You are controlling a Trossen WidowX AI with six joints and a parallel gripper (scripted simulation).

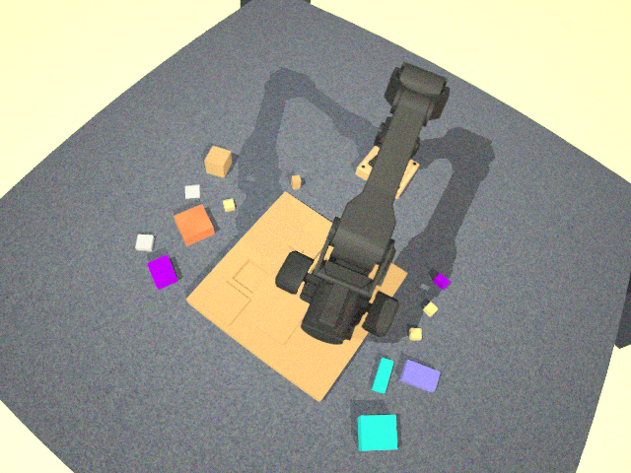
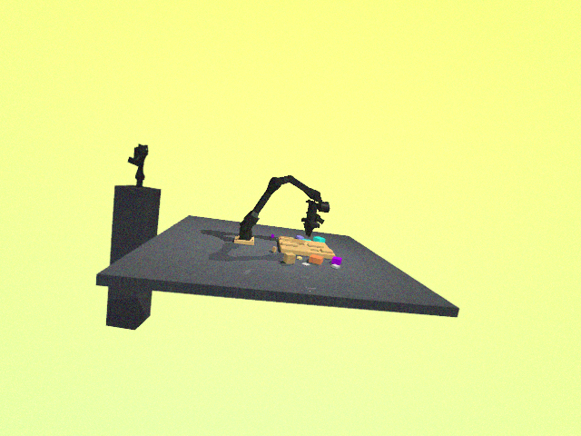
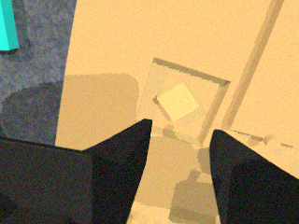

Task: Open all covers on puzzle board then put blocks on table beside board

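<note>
The tan cube is 100 mm behind my gripper tip, 390 mm to the right of it and 40 mm below it. Round my gripper tip: cyan cube: 90 mm ahead, 200 mm to the left, 50 mm below; lilac block: 40 mm behind, 200 mm to the left, 60 mm below; cyan bar: 10 mm ahead, 140 mm to the left, 60 mm below.
</note>
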